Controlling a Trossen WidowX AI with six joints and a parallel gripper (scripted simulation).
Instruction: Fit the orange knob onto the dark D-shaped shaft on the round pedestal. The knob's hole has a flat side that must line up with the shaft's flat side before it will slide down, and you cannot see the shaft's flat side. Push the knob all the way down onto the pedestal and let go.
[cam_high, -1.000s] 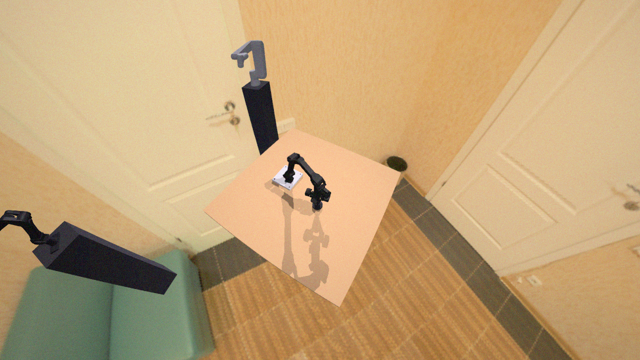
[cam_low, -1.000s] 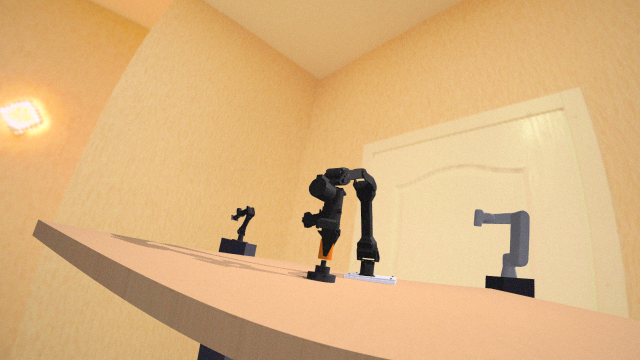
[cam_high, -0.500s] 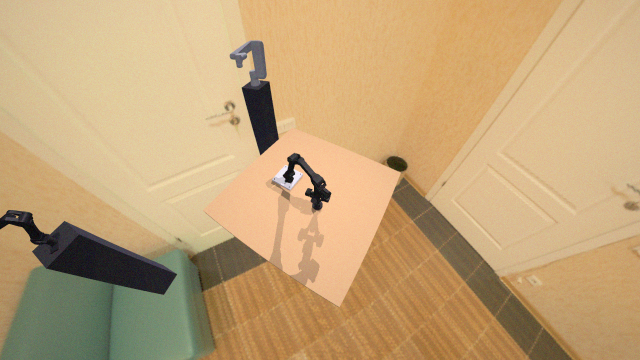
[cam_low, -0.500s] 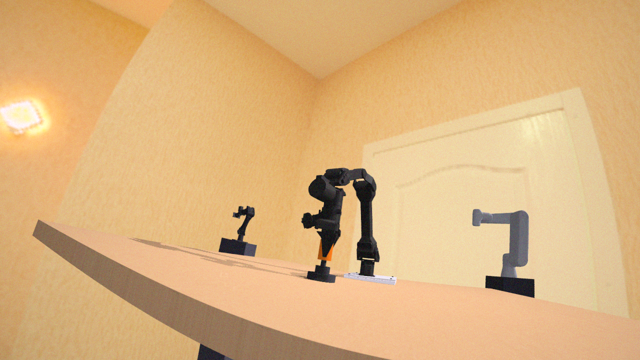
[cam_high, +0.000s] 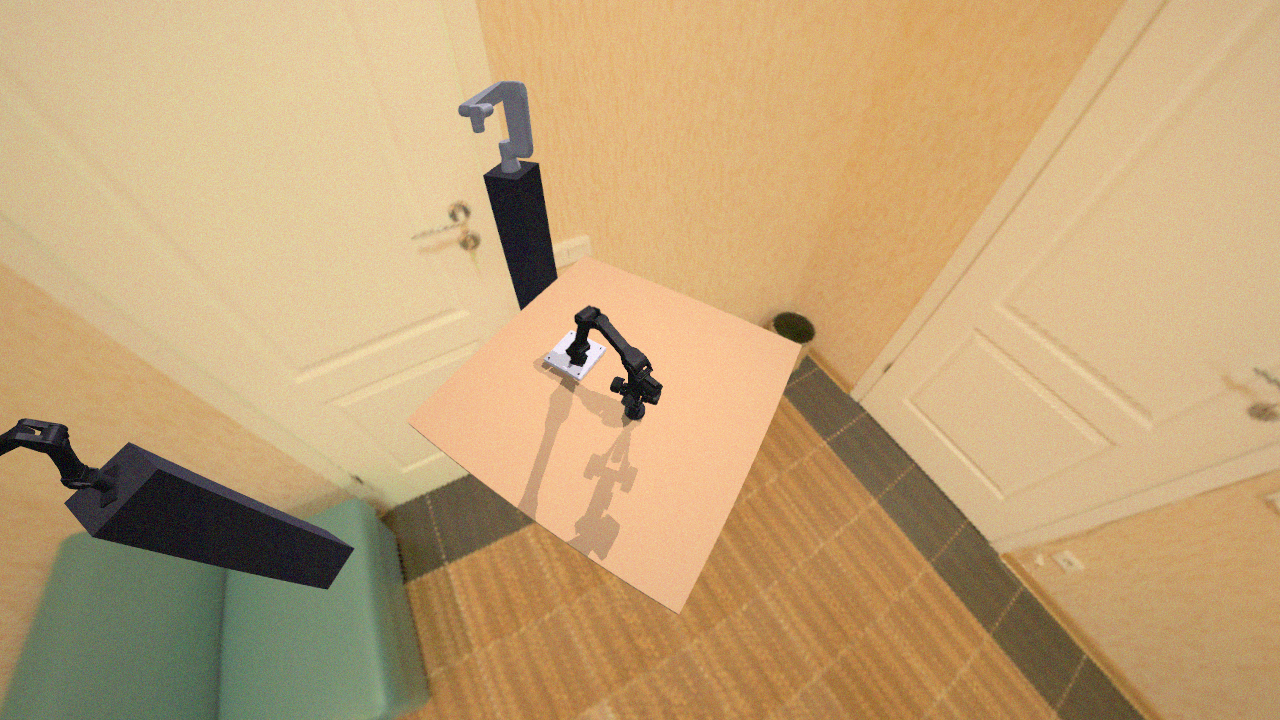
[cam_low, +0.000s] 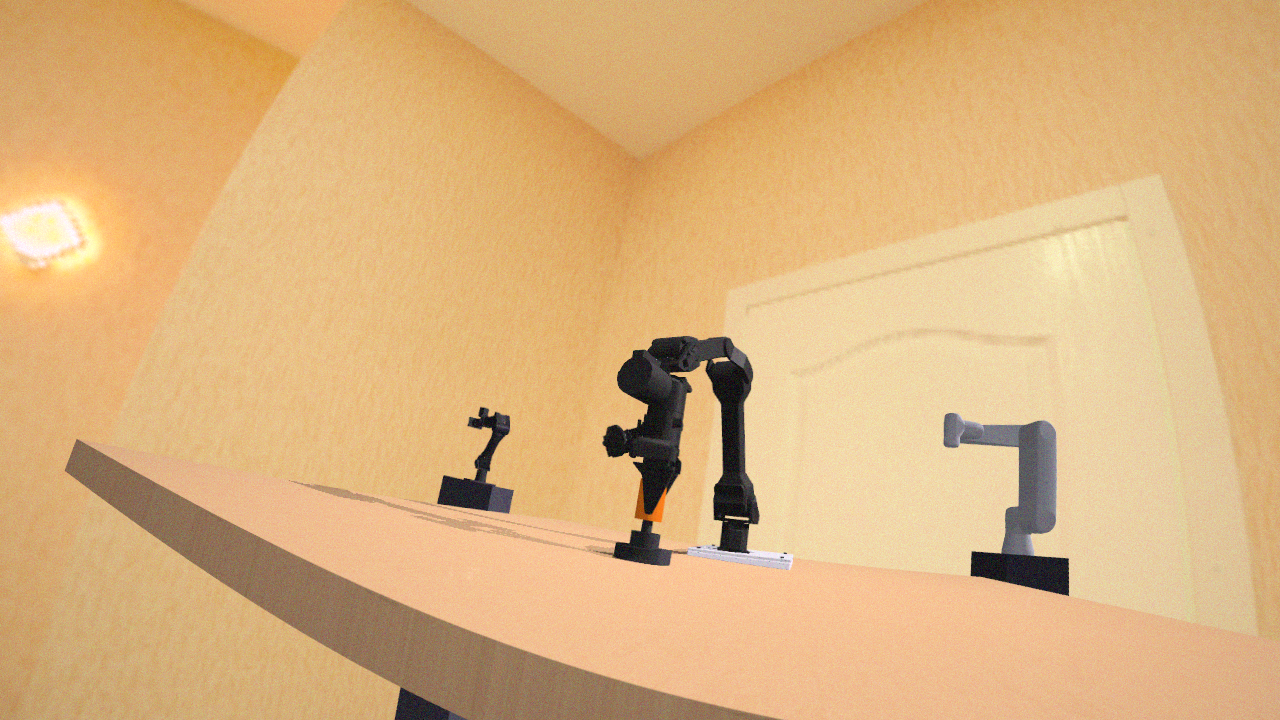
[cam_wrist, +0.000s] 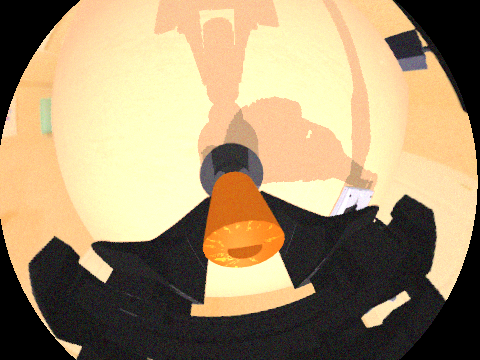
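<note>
Right now my gripper tip is 20 mm below the orange knob. Also, from my gripper tip: round pedestal 40 mm below.
</note>
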